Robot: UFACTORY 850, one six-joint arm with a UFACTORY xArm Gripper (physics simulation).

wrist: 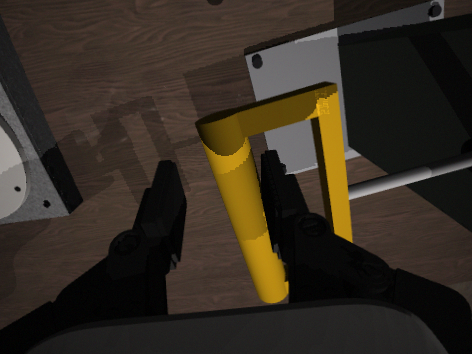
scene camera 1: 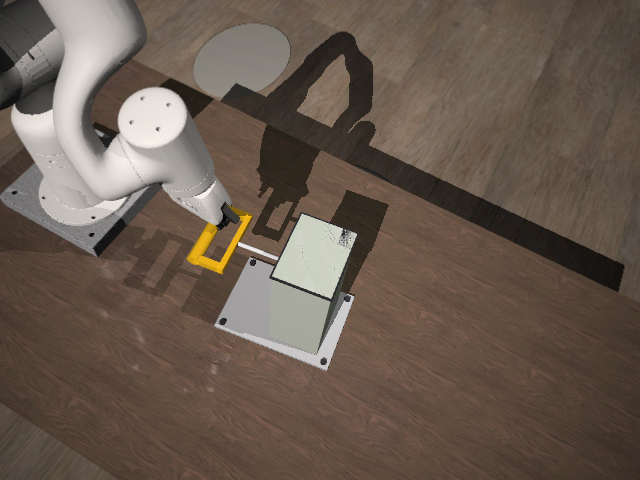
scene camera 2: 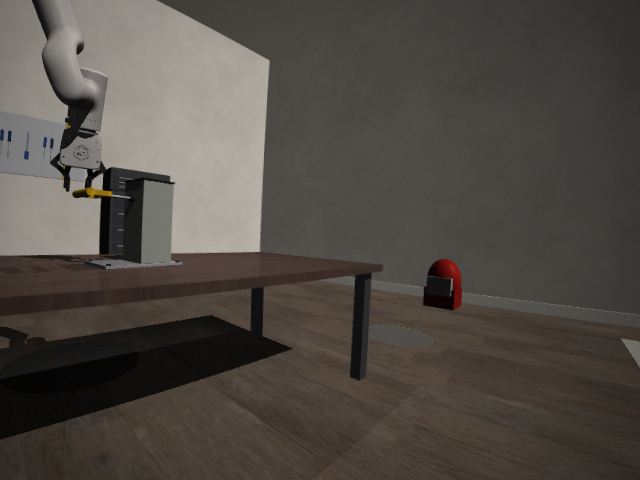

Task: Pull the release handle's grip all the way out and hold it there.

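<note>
The release handle's yellow grip [scene camera 1: 204,243] [scene camera 2: 82,193] [wrist: 240,200] is the round bar of a rectangular loop. A pale rod [scene camera 1: 258,250] [scene camera 2: 122,196] [wrist: 390,184] joins the loop to a grey-green box [scene camera 1: 315,253] [scene camera 2: 156,222]; a length of rod shows outside it. My gripper [scene camera 1: 225,219] [scene camera 2: 77,188] [wrist: 221,177] points down with its fingers apart, on either side of the grip. In the wrist view the right finger is inside the loop, against or very near the grip; a gap separates the left finger from it. The fingers do not clamp it.
The box stands on a pale bolted plate [scene camera 1: 245,299] [wrist: 295,75] on the wooden table [scene camera 1: 439,361] [scene camera 2: 217,271]. The arm's grey base plate [scene camera 1: 97,238] [wrist: 55,195] is beyond the grip, away from the box. A dark cabinet [scene camera 2: 105,217] stands behind the box.
</note>
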